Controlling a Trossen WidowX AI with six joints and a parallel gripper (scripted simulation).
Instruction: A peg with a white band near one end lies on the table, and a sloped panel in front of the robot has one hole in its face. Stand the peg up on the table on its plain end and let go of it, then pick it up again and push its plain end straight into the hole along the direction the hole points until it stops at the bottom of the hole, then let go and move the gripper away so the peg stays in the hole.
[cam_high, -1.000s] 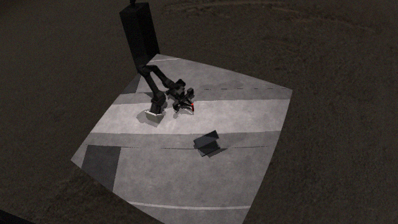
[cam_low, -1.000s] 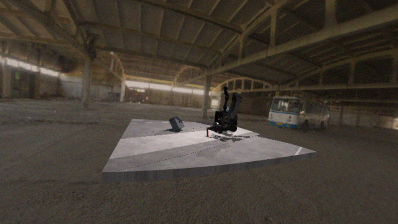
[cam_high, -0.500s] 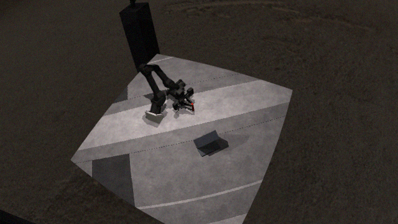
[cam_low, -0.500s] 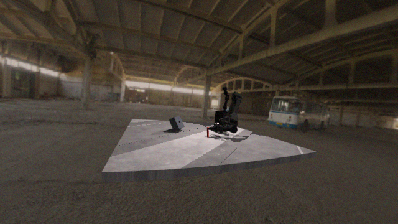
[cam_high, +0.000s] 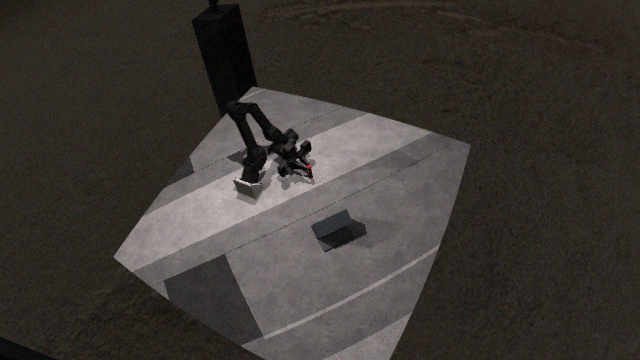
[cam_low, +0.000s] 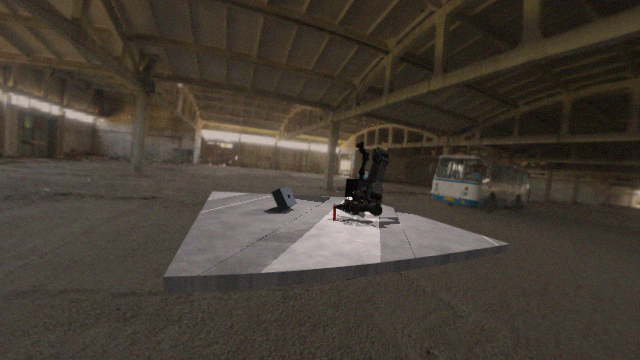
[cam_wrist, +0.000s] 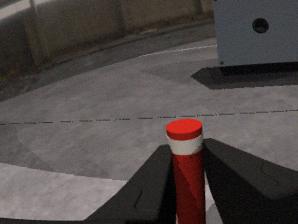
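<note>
The red peg lies 1 cm below my gripper tip. Round my gripper tip: sloped panel: 19 cm ahead, 23 cm to the right.
</note>
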